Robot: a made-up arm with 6 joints. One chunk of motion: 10 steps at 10 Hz.
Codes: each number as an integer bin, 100 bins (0 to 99) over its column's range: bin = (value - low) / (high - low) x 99, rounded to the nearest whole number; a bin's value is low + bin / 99 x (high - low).
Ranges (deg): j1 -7..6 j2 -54..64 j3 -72..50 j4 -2..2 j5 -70..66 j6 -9..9
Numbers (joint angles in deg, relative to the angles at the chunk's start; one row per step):
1: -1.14 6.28 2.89 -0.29 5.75 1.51
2: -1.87 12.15 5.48 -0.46 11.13 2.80
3: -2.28 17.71 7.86 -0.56 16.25 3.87
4: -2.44 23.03 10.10 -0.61 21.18 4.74
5: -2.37 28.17 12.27 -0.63 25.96 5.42
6: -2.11 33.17 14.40 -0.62 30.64 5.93
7: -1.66 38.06 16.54 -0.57 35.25 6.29
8: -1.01 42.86 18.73 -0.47 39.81 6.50
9: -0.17 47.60 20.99 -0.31 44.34 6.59
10: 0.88 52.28 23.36 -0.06 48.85 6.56
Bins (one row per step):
1: 45 51 61 42 55 58
2: 39 55 63 38 59 65
3: 36 60 65 36 63 71
4: 35 65 67 34 66 76
5: 35 69 68 34 70 79
6: 37 73 70 34 73 82
7: 41 77 72 35 77 84
8: 46 81 74 38 80 85
9: 52 85 75 42 83 86
10: 60 89 77 48 87 86

